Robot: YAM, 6 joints.
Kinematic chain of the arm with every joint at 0, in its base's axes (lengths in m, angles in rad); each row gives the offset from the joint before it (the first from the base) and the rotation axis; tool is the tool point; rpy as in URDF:
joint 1: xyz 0 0 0.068 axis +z
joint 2: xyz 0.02 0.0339 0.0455 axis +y
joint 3: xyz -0.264 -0.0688 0 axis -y
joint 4: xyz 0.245 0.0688 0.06 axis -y
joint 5: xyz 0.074 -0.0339 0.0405 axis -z
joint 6: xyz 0.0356 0 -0.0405 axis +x
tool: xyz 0 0 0 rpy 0 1.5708 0
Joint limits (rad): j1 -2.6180..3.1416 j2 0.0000..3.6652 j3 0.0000..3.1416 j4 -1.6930..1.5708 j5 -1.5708..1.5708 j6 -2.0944..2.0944
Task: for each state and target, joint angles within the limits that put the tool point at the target. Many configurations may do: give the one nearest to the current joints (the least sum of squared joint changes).
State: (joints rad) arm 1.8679 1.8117 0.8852 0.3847 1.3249 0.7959
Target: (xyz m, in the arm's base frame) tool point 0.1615 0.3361 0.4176
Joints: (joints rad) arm 1.2142 1.6433 1.4612 0.4966 1.2701 0.7959
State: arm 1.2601 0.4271 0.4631 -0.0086 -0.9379 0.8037
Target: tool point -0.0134 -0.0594 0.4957
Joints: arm 1.7279 0.2905 1.1150 0.1848 -0.6852 0.8037
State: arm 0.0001 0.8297 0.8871 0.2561 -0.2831 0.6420
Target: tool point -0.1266 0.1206 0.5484
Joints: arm -0.6805 0.3143 1.4342 0.4134 -0.4069 0.6420
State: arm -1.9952 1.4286 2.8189 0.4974 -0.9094 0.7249
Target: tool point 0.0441 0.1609 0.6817
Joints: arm -1.6575 1.3977 3.0255 0.7119 -1.0020 0.7249
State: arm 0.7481 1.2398 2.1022 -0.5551 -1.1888 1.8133
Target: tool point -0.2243 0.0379 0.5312
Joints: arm -0.0158 0.4470 2.0376 -0.7901 -1.3053 1.8133
